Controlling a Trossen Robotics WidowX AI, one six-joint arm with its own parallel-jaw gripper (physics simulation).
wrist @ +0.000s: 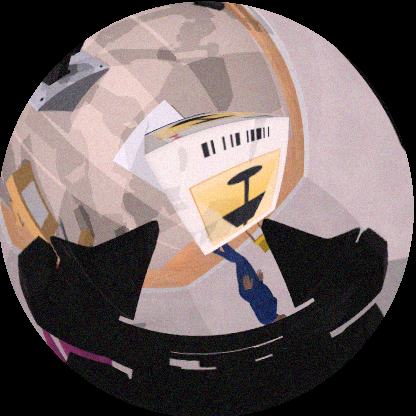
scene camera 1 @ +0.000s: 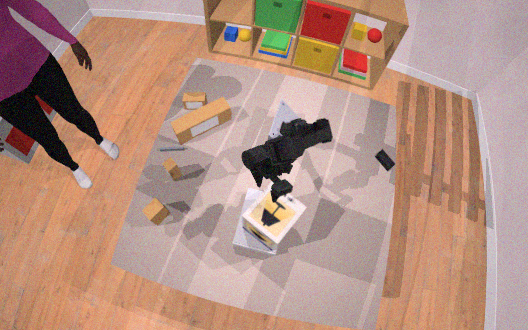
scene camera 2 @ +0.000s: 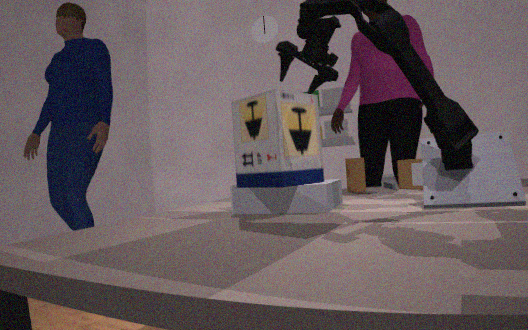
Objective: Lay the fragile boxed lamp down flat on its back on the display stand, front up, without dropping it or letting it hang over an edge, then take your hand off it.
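Where they show: gripper, fingertip midpoint: (wrist: 211, 225) (scene camera 1: 266, 194) (scene camera 2: 294, 88); arm's base, link origin: (scene camera 1: 284, 130) (scene camera 2: 457, 159).
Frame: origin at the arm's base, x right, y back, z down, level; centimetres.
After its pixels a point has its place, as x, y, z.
Note:
The boxed lamp (scene camera 1: 284, 225) @(-9.5, -49.0, -19.8) (scene camera 2: 277, 140) @(-15.5, -40.6, -7.5) (wrist: 220, 167) @(-4.2, -39.3, -19.8) is a white box with yellow lamp pictures and a blue band round its bottom. It stands upright on the pale grey display stand (scene camera 1: 241, 241) @(4.6, -55.7, 3.6) (scene camera 2: 270, 201) @(-10.5, -45.7, 7.4) (wrist: 144, 145), turned at an angle to it. Its top bears a lamp picture and a barcode. My black gripper (scene camera 1: 266, 192) @(-0.3, -40.6, -22.5) (scene camera 2: 296, 86) @(-0.3, -40.6, -22.5) (wrist: 211, 225) @(-0.3, -40.6, -22.5) is open and empty, tilted, just above the top of the box on the side toward the robot's base. The far underside edges of the box are hidden.
The robot's base plate (scene camera 1: 281, 114) @(3.6, 5.7, -3.8) (scene camera 2: 487, 172) @(-3.4, 6.3, 3.4) (wrist: 75, 92) is behind the gripper. A long cardboard box (scene camera 1: 200, 120) @(40.7, -6.9, -0.4), smaller ones (scene camera 1: 194, 100) @(49.7, 5.6, 2.7) (scene camera 1: 172, 169) @(43.6, -35.2, -1.3) (scene camera 1: 155, 211) @(43.9, -56.0, -1.4) and a thin grey rod (scene camera 1: 172, 149) @(51.9, -21.9, 9.0) lie on the left. A black block (scene camera 1: 385, 160) @(-56.4, 4.5, 7.2) lies at the right.

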